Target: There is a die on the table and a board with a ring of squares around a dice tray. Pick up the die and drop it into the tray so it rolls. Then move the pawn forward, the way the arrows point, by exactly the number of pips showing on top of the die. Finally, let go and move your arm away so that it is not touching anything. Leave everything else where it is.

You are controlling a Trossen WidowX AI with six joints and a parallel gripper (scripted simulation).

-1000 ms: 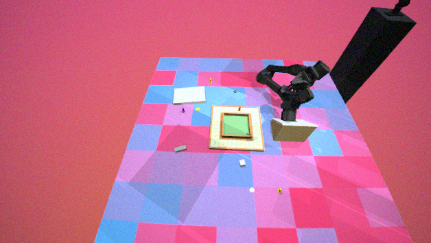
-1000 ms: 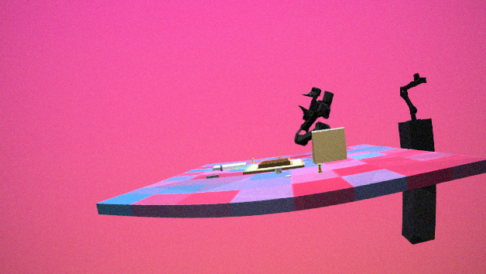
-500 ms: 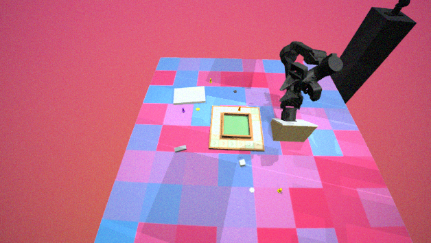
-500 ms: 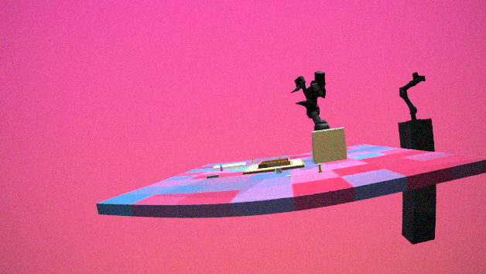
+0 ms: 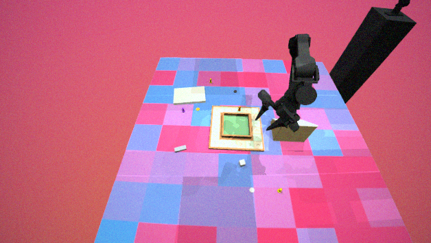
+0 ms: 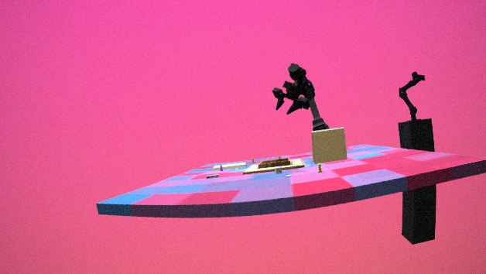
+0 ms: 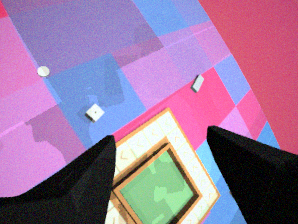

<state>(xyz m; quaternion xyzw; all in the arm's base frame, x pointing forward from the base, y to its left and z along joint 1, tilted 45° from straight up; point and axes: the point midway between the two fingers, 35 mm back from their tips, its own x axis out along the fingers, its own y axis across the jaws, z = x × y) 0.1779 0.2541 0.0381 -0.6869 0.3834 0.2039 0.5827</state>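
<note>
My gripper tip is now 5 cm short of the orange pawn, 27 cm to the left of it and 23 cm above it. Also, from my gripper tip: grey block 36 cm ahead, 25 cm below; white disc 18 cm to the left, 26 cm below; green dice tray 7 cm ahead, 16 cm to the right, 25 cm below.
</note>
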